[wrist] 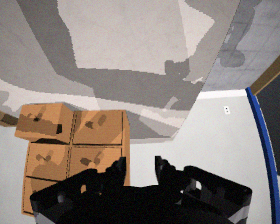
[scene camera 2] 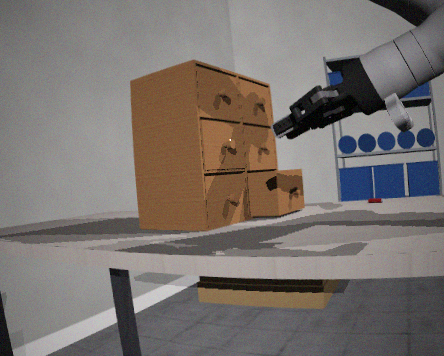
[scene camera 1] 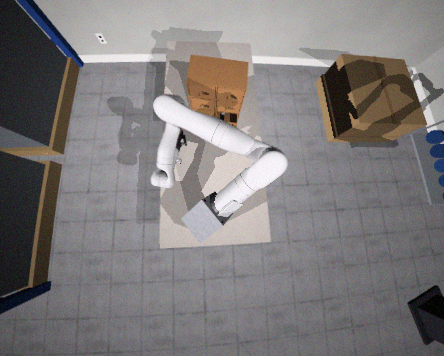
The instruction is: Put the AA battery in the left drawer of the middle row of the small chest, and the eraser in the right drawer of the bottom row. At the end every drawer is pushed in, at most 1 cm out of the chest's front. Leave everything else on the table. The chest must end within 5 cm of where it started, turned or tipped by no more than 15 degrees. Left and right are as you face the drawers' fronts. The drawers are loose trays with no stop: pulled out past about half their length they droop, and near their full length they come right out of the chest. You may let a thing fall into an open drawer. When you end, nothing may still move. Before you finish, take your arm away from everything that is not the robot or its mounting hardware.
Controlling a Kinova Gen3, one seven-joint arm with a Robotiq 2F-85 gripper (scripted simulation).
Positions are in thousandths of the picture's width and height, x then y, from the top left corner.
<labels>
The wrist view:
gripper: 502, 730
drawer: 195, 542
drawer: 291, 712
drawer: 391, 592
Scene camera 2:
gripper: 632, 375
drawer: 616, 544
small wooden chest: 380, 448
drawer: 494, 426
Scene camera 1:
small wooden chest: 456, 198
</labels>
